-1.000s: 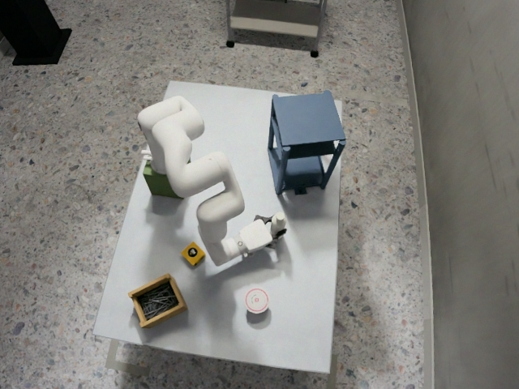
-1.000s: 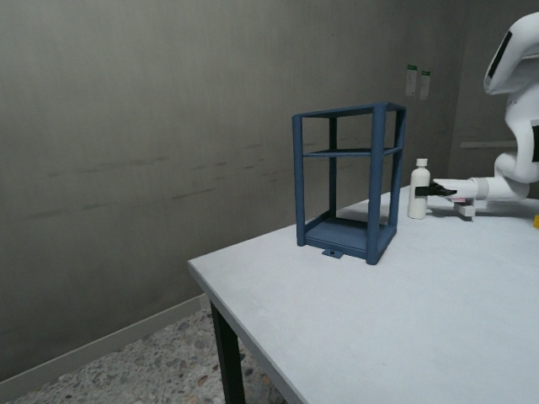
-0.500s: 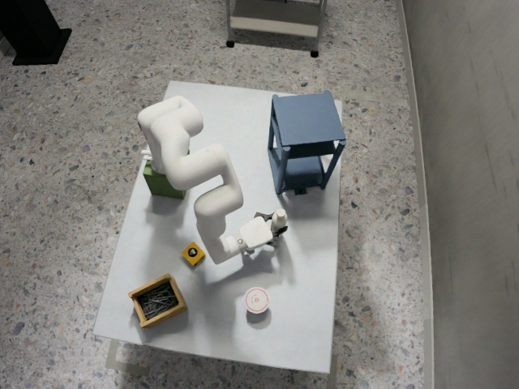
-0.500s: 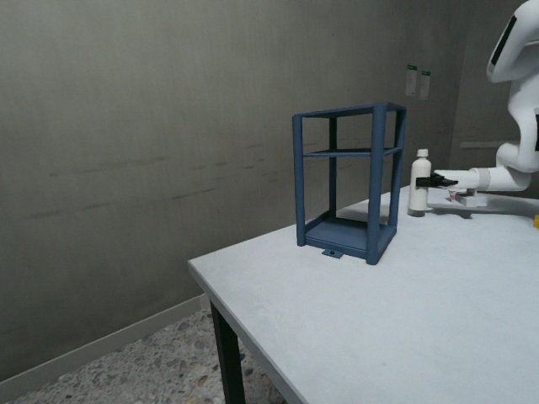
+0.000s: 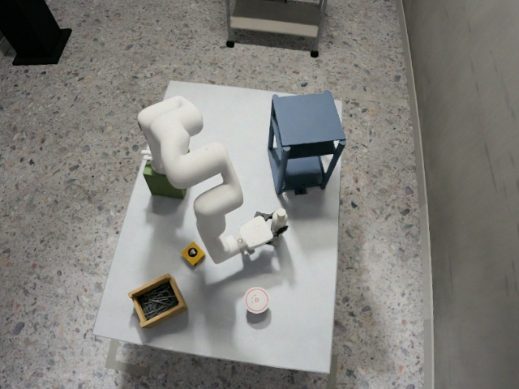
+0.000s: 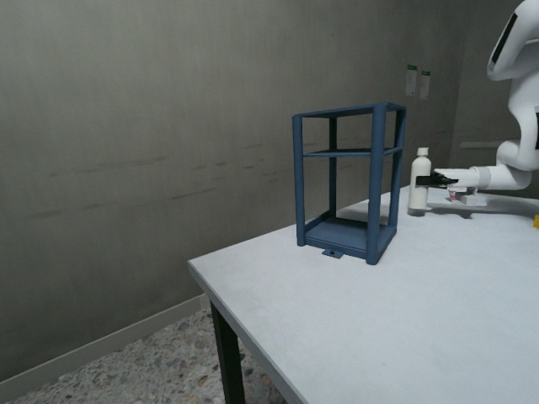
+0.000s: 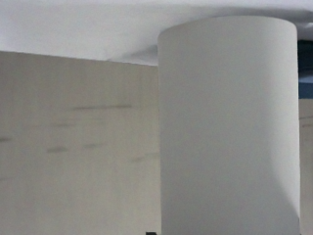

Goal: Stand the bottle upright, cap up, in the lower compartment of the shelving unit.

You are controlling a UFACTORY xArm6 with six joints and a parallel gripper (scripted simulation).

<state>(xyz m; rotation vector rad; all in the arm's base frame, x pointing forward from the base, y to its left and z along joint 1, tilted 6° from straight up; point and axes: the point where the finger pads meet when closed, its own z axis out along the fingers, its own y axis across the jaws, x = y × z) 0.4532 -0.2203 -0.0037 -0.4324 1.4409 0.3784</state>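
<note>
Now: the blue shelving unit 32 cm to the left of my hand, 9 cm ahead of it and 4 cm above it. From my hand the other things lie so: white round container: 28 cm to the right, 11 cm below, 8 cm behind.
</note>
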